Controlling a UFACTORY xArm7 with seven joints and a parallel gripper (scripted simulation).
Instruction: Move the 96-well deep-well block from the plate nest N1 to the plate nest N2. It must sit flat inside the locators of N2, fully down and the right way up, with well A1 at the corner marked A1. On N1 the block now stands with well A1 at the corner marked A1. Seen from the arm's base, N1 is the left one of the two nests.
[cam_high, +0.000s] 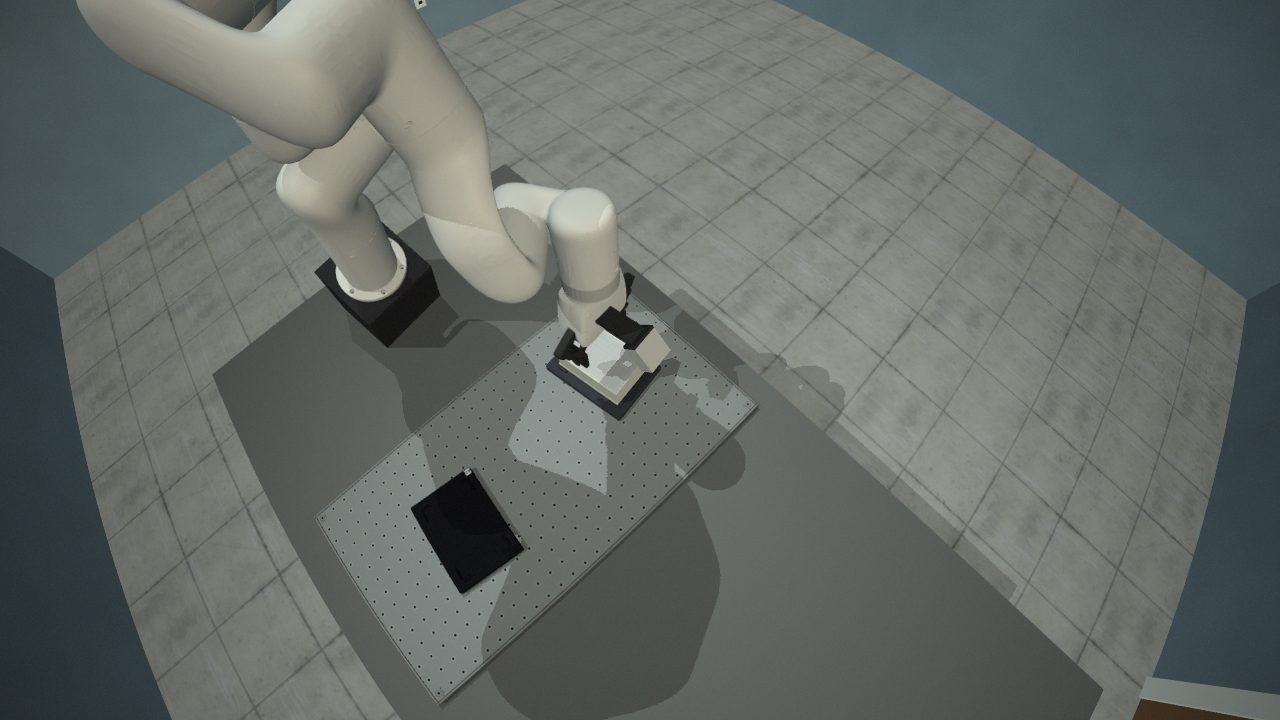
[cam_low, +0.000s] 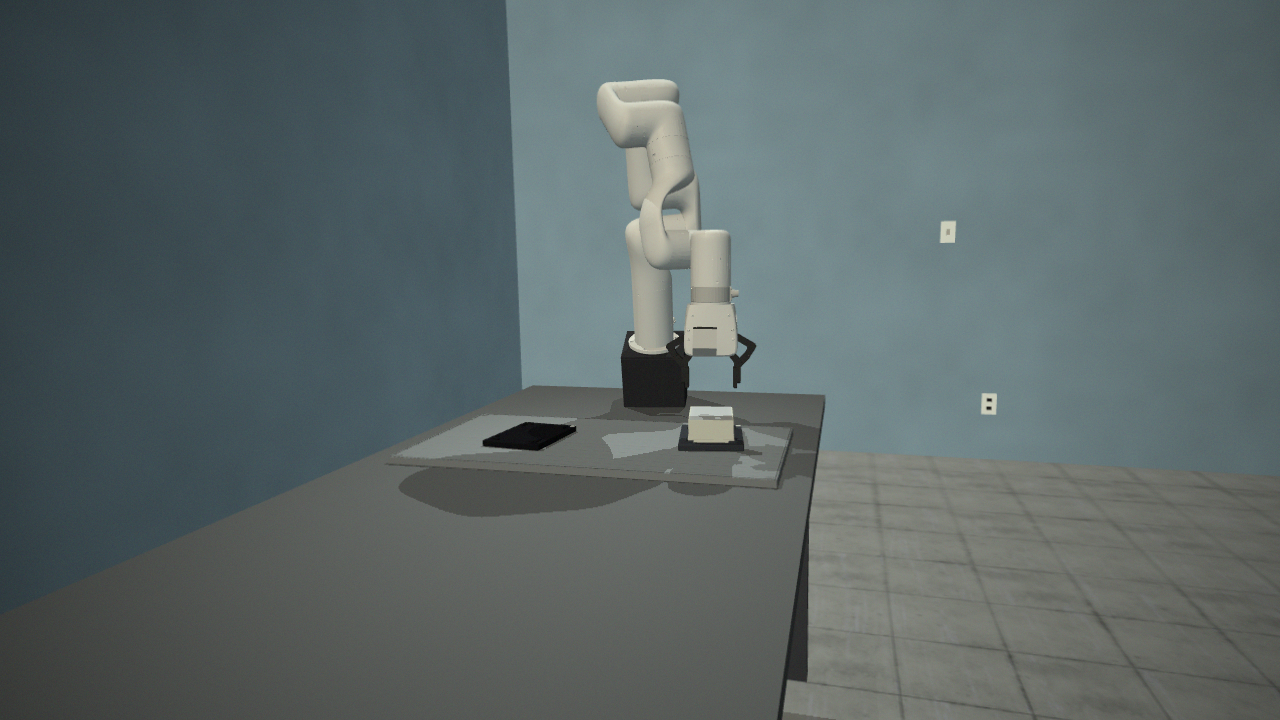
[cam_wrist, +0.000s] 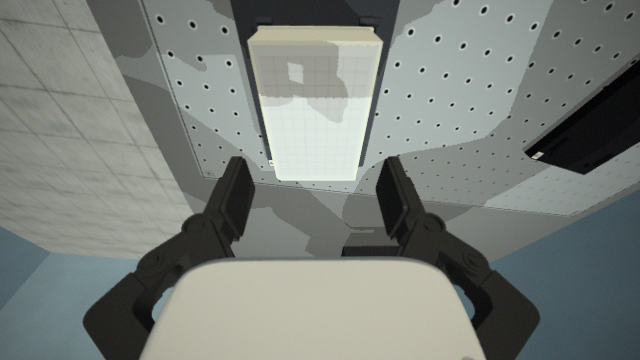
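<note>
The cream 96-well deep-well block lies 8 cm below my hand. The rest, counted from my hand: dark plate nest N1: 11 cm below; black plate nest N2: 33 cm to the right, 12 cm ahead, 11 cm below.
</note>
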